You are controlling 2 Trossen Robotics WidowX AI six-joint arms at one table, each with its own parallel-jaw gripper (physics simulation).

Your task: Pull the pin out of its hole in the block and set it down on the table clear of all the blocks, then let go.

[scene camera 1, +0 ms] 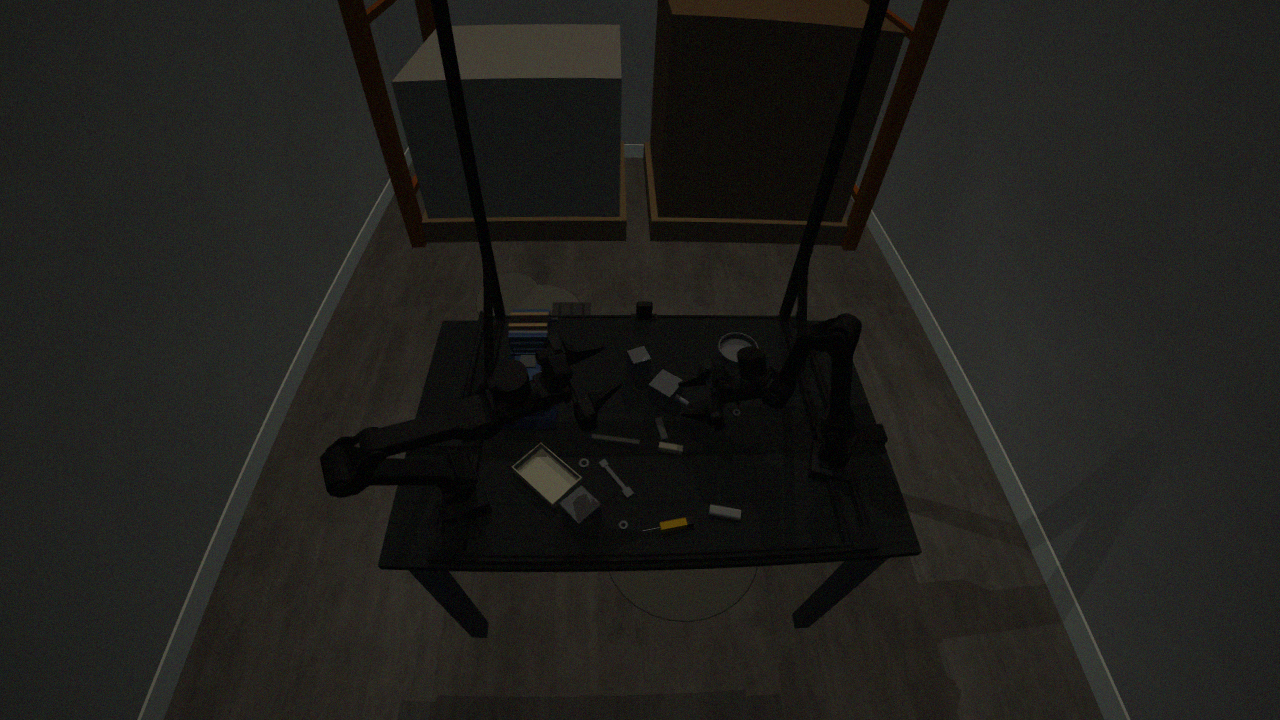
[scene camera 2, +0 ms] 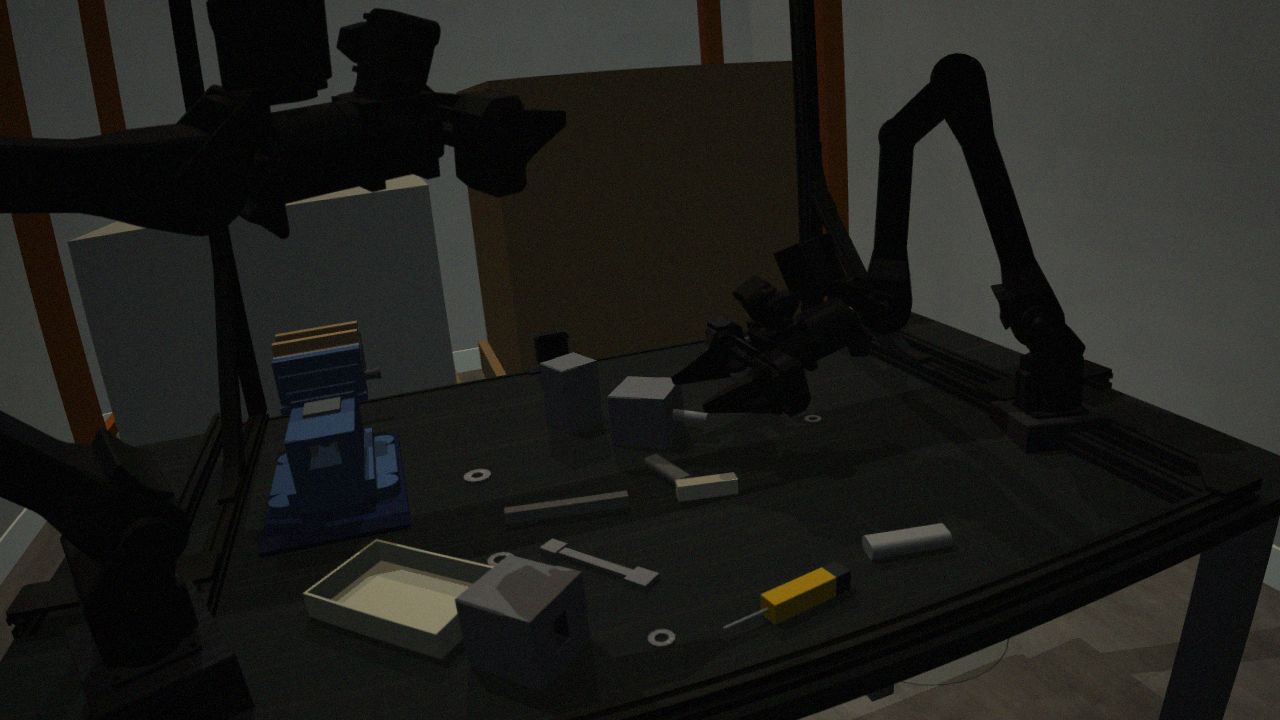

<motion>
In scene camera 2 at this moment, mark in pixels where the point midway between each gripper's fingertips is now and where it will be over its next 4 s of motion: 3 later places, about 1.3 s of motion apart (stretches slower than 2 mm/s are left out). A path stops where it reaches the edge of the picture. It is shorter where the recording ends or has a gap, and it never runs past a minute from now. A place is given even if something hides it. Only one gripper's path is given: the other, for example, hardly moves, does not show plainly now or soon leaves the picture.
My left gripper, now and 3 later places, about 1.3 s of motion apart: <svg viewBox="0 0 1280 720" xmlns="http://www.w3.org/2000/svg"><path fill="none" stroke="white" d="M687 394L668 394L660 354L675 371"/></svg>
</motion>
